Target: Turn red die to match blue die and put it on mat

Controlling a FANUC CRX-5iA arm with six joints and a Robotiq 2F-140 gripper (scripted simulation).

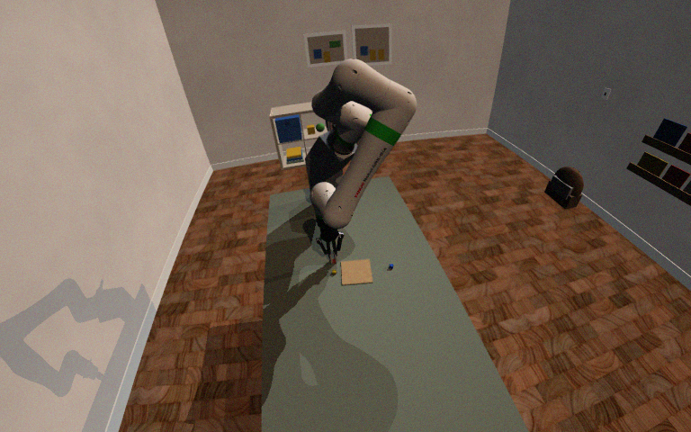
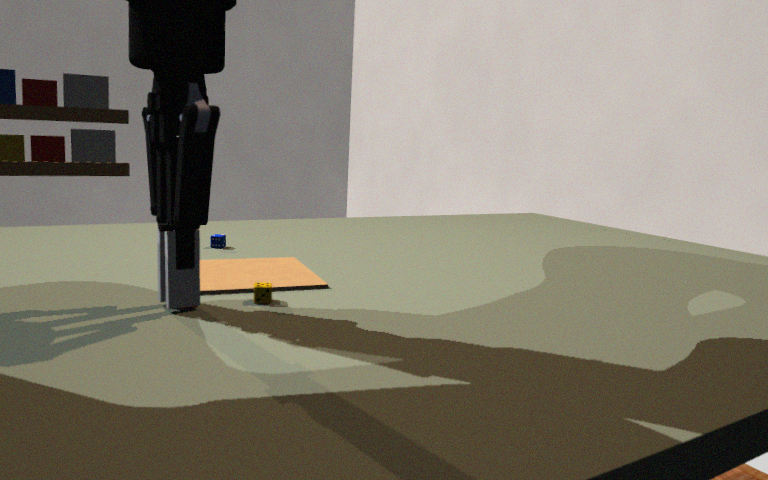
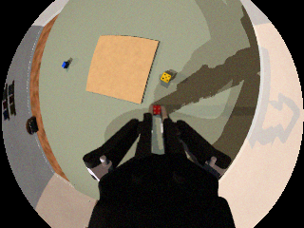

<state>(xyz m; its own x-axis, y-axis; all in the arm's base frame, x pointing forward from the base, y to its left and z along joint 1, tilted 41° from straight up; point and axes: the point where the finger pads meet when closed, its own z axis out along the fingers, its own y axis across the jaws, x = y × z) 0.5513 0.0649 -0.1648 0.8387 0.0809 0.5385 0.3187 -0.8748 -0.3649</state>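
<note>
The tan mat is 12 cm to the left of my hand, 6 cm ahead of it and 3 cm below it. Also, from my hand: red die (3 cm below, 1 cm ahead); blue die (28 cm to the left, 3 cm below, 3 cm ahead); yellow die (7 cm ahead, 3 cm below, 1 cm to the left).
</note>
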